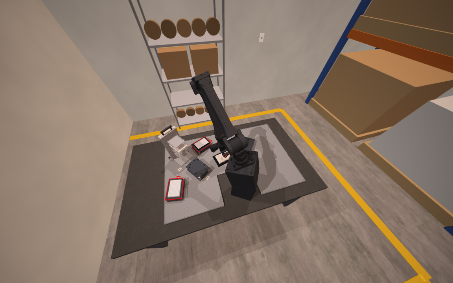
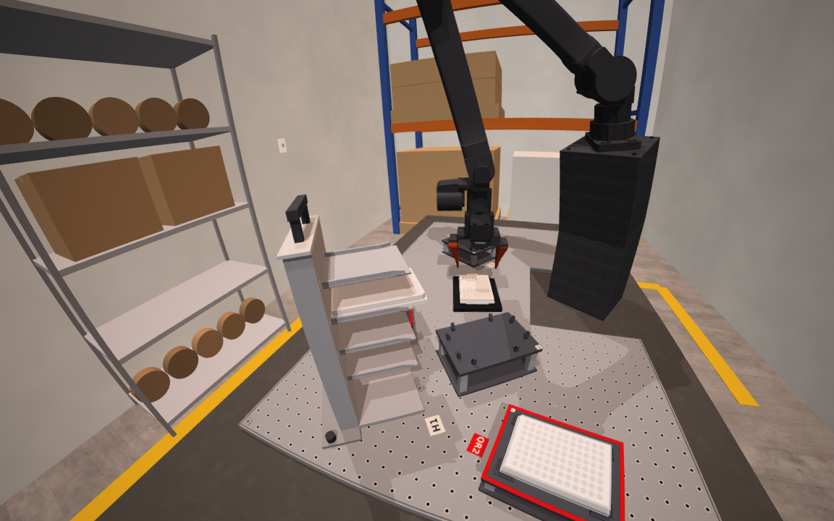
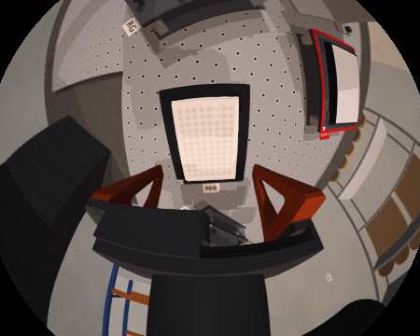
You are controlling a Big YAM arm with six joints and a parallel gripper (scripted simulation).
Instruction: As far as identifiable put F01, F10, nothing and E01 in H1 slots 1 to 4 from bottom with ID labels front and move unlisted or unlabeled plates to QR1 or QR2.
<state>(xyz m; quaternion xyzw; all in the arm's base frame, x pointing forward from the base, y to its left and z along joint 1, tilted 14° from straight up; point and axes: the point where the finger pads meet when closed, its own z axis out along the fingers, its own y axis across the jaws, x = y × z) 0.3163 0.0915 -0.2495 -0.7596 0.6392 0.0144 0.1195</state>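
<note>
Right now my hand is 90 mm above the flat black nest. Round my hand: L1 label (20 mm behind, 190 mm to the right, 90 mm below); N6 deck label (30 mm ahead, 100 mm to the right, 90 mm below); dark regrip nest (60 mm behind, 240 mm to the left, 40 mm below).
</note>
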